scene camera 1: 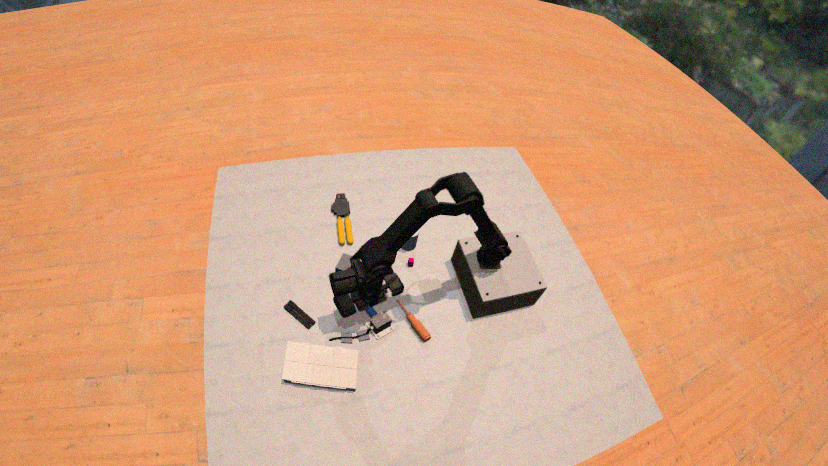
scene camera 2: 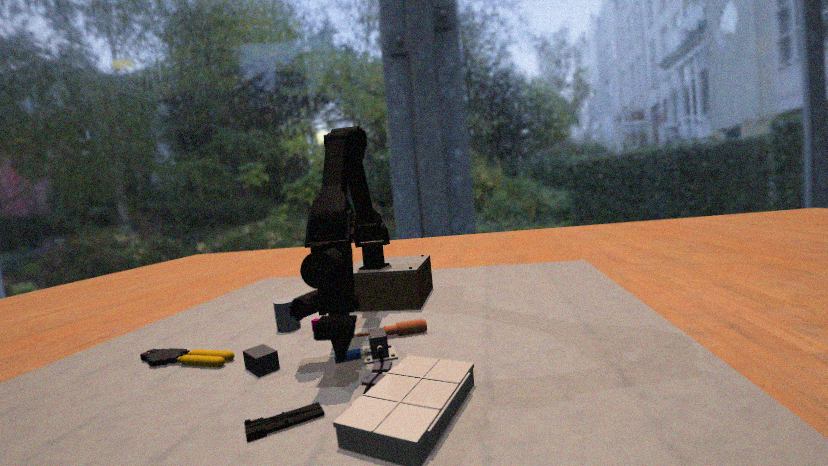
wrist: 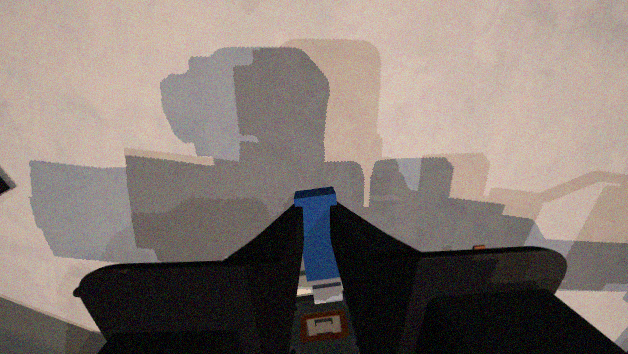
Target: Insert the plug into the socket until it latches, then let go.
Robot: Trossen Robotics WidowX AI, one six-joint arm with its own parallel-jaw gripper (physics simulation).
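Places are measured from the arm's base along level axes (x ahead, y left, z up), in millimetres.
Pixels of known places: gripper, fingertip midpoint: (scene camera 1: 366, 307) (scene camera 2: 341, 359) (wrist: 315, 209); arm's base, origin of the base link: (scene camera 1: 488, 259) (scene camera 2: 374, 267).
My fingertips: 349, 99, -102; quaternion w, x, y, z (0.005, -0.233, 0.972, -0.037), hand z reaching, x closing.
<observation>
Ahead of a thing's pixels: the offset from my fingertips to its top centre, as dx, dy, dz. "spot": to the spot under its first point.
The blue plug {-12, +18, +11} (scene camera 1: 371, 311) (scene camera 2: 353, 354) (wrist: 317, 235) is held between the fingertips of my gripper (scene camera 2: 341, 354) (wrist: 315, 209), which is shut on it. Its pale metal tip {spot: -25, +38, +10} (wrist: 327, 291) points at the socket. The socket {-31, +63, +42} (scene camera 1: 380, 323) (scene camera 2: 378, 341) is a small dark grey block on a white base plate. In the wrist view its orange-rimmed opening {spot: -29, +51, +19} (wrist: 324, 325) shows below the plug's tip, roughly in line with it. The tip shows outside the opening, with a small gap between them in the picture. The fingers hide the socket's sides in the wrist view.
An orange screwdriver {-124, +44, +24} (scene camera 1: 421, 331) (scene camera 2: 408, 327) lies beside the socket. A dark cable (scene camera 1: 350, 336) runs from the socket near a white-topped box {+127, +192, +32} (scene camera 1: 320, 365) (scene camera 2: 411, 393). A black bar {+193, +33, +13} (scene camera 1: 299, 314) (scene camera 2: 283, 422), yellow-handled pliers {spot: +82, -270, +17} (scene camera 1: 340, 229) (scene camera 2: 202, 359), a dark cube {+62, -132, +32} (scene camera 2: 260, 360) and a grey cup {-134, -233, +67} (scene camera 2: 285, 318) also lie around.
</observation>
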